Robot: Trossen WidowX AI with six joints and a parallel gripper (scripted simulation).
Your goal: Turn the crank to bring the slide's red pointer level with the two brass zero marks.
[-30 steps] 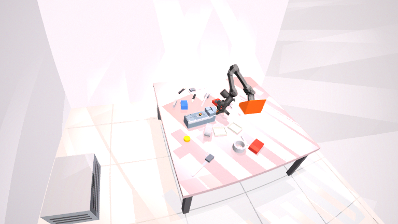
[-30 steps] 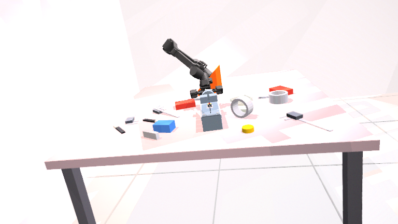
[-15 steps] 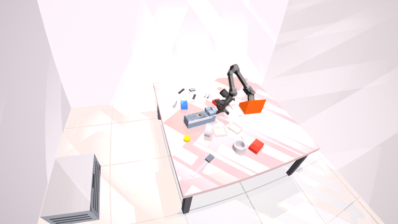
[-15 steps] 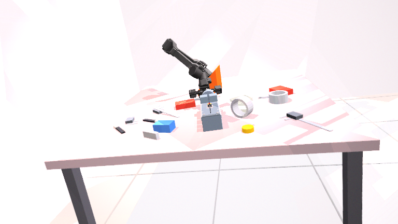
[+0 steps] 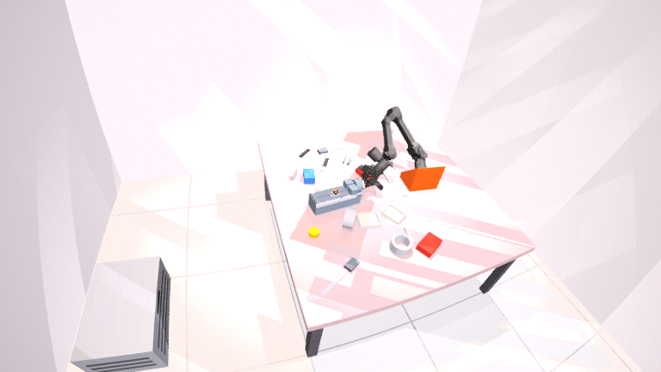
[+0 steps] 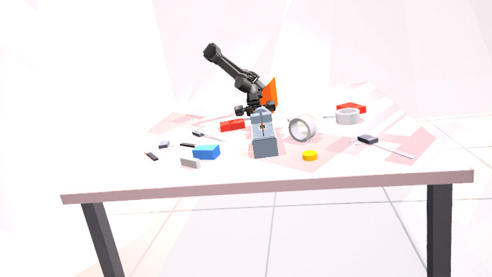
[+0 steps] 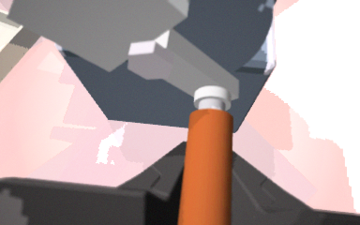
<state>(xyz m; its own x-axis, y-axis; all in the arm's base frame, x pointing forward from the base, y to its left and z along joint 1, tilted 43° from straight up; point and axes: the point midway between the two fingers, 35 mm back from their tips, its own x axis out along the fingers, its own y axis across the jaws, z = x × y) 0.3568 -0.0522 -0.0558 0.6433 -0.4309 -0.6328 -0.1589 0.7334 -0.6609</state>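
My gripper tip is now 15 cm short of the red pointer, 4 cm to the right of it and 4 cm below it. From my gripper tip the other things lie so: orange handle (2 cm behind, 3 cm above); then yellow disc (32 cm ahead, 22 cm to the left, 3 cm below); then blue block (23 cm ahead, 18 cm to the right, 2 cm below).
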